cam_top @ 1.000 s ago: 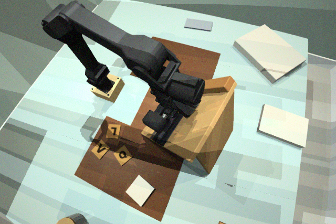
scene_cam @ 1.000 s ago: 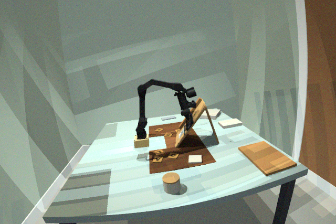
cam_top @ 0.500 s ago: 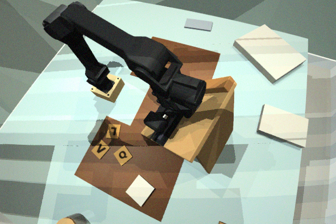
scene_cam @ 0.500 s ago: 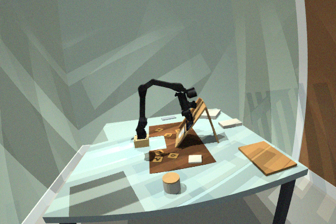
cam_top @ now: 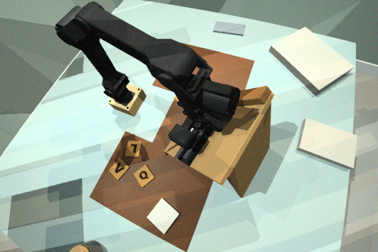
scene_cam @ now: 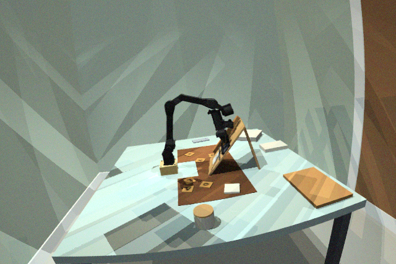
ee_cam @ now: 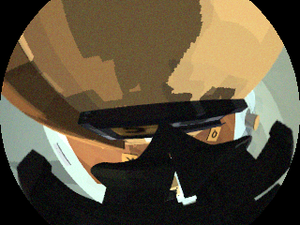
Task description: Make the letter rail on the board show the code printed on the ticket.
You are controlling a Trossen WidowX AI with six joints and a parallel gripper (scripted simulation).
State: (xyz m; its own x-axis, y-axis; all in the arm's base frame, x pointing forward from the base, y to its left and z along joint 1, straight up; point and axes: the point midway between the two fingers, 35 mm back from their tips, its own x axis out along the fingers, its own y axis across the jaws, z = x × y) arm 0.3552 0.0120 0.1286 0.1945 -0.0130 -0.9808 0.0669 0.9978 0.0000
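The q tile lies 220 mm to the right of my gripper tip, 150 mm below it and 130 mm behind it. Round my gripper tip: white ticket 90 mm below, 60 mm behind, 10 mm to the right; then s tile 30 mm to the left; then brown mat 160 mm behind, 150 mm below, 20 mm to the left.
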